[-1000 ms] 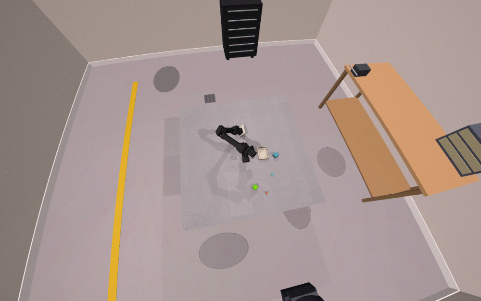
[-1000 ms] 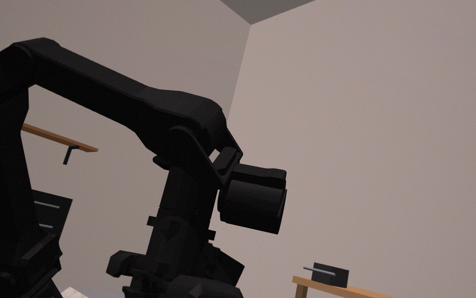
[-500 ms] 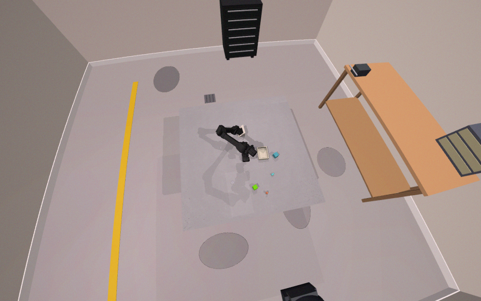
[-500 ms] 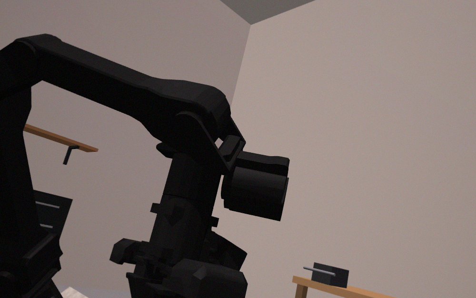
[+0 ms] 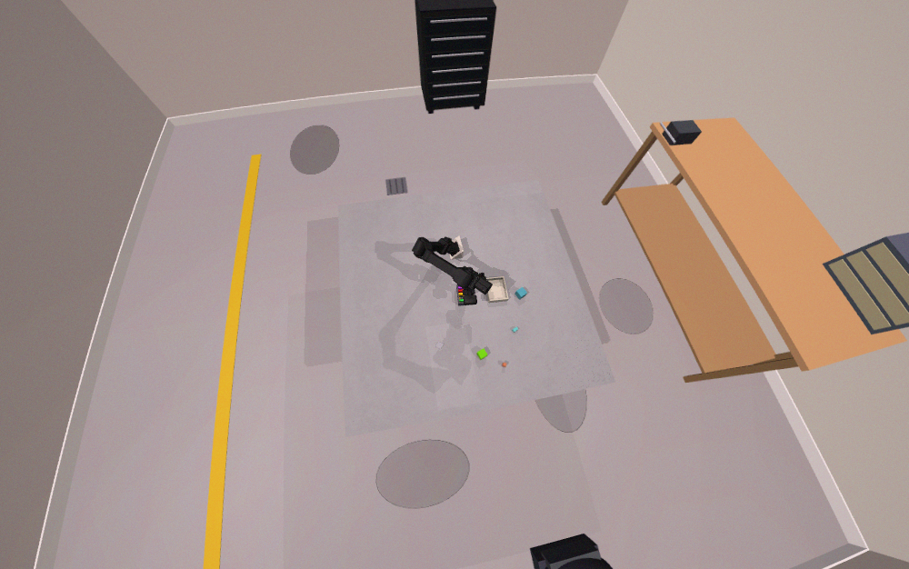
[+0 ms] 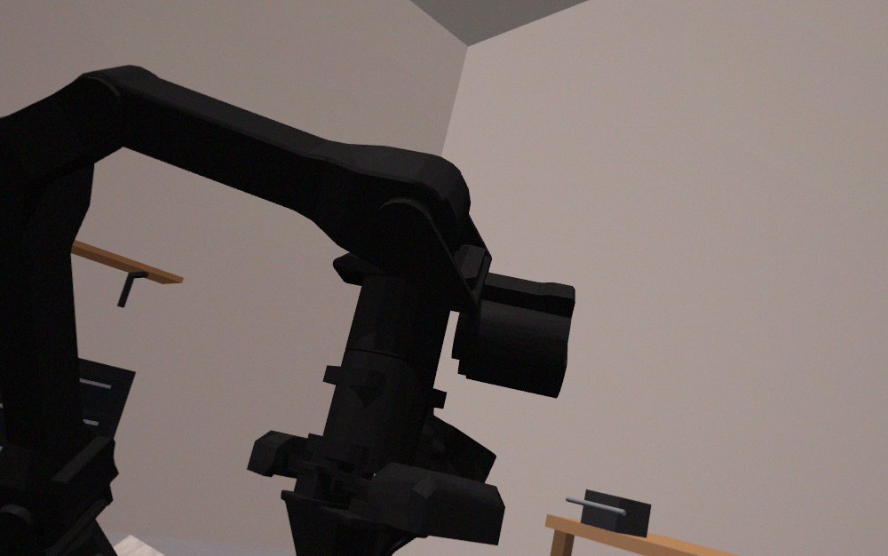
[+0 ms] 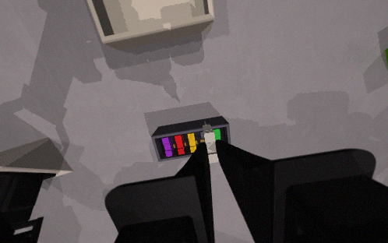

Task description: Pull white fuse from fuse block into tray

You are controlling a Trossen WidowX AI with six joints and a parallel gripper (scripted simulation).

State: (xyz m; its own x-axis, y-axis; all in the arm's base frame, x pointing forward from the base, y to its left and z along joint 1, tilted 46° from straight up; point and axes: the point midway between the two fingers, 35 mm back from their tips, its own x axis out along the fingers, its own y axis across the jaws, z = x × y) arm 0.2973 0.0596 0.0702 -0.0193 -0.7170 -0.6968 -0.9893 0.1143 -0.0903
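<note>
My gripper tip is now 17 cm to the right of the beige tray, 9 cm above it and 1 cm past it. Also, from my gripper tip: yellow fuse 7 cm below, 2 cm to the right, 2 cm behind; green fuse 7 cm below, 3 cm to the right, 1 cm ahead; white fuse 1 cm below.
</note>
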